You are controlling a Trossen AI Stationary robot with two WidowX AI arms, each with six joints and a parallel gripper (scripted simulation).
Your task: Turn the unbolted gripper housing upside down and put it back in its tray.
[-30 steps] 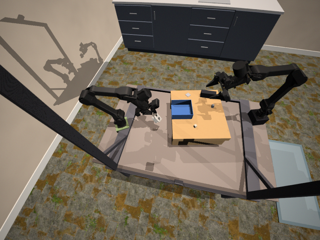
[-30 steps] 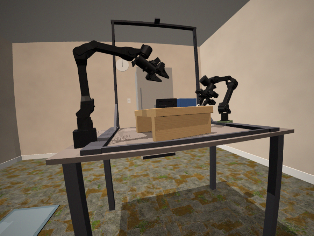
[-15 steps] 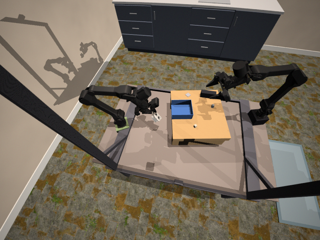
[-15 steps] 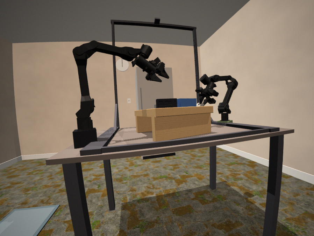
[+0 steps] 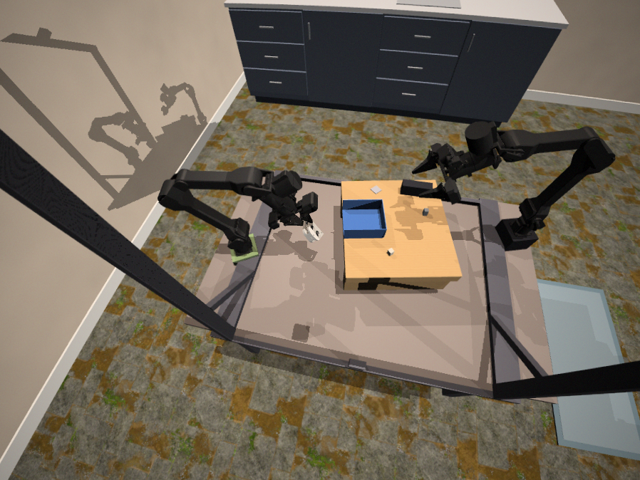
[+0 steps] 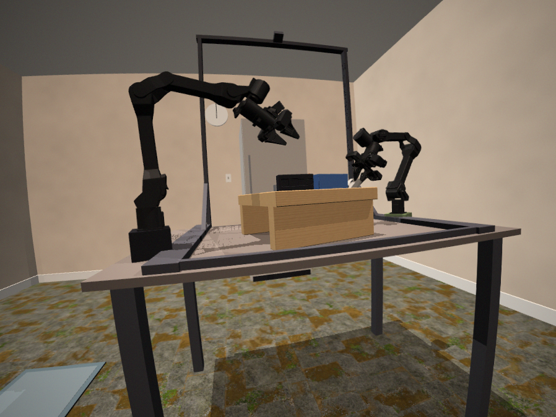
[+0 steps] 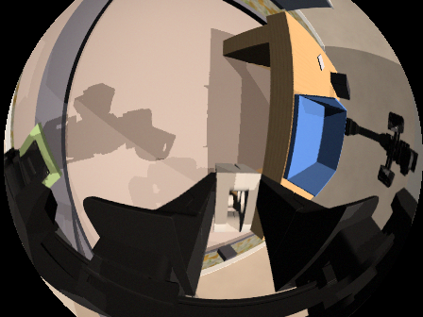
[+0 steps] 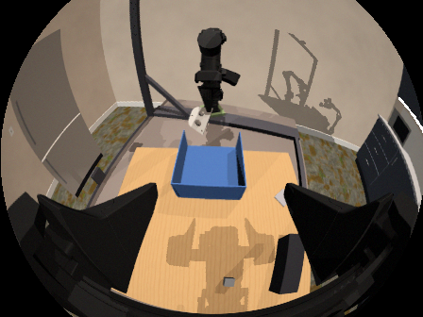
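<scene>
The white gripper housing is 2 cm behind my left hand, 2 cm to the right of it and 5 cm below it. Round my left hand: wooden block (32 cm to the right, 12 cm below); then blue tray (23 cm to the right, 4 cm below); then flat grey plate (16 cm ahead, 27 cm to the right, 5 cm below).
</scene>
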